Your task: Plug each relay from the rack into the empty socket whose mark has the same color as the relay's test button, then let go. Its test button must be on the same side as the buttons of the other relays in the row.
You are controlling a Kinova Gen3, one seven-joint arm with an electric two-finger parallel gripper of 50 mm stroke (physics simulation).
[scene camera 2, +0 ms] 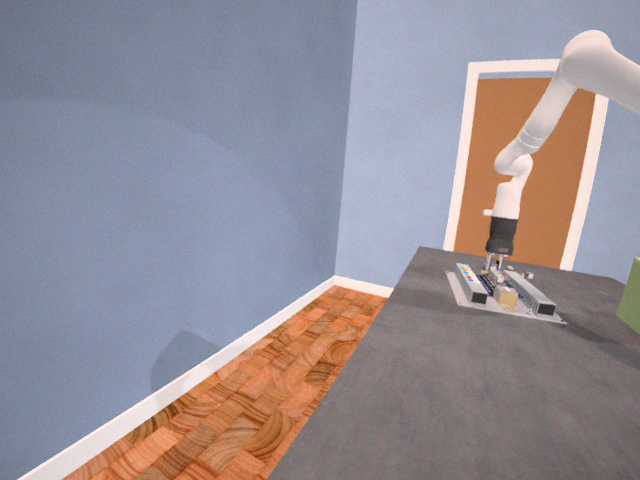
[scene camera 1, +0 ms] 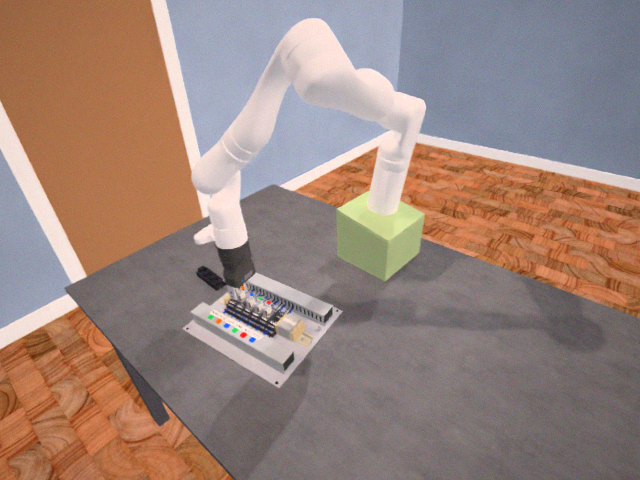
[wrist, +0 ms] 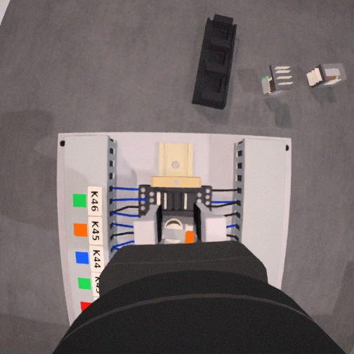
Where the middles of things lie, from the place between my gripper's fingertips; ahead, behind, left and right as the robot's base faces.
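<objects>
Counting from my hand, I find the panel (scene camera 1: 261, 369) 10 mm ahead of it, 80 mm to the left of it and 50 mm below it. The black rack (wrist: 213, 73) is 50 mm behind my hand and 160 mm to the right of it, and it sits 40 mm below my hand.
</objects>
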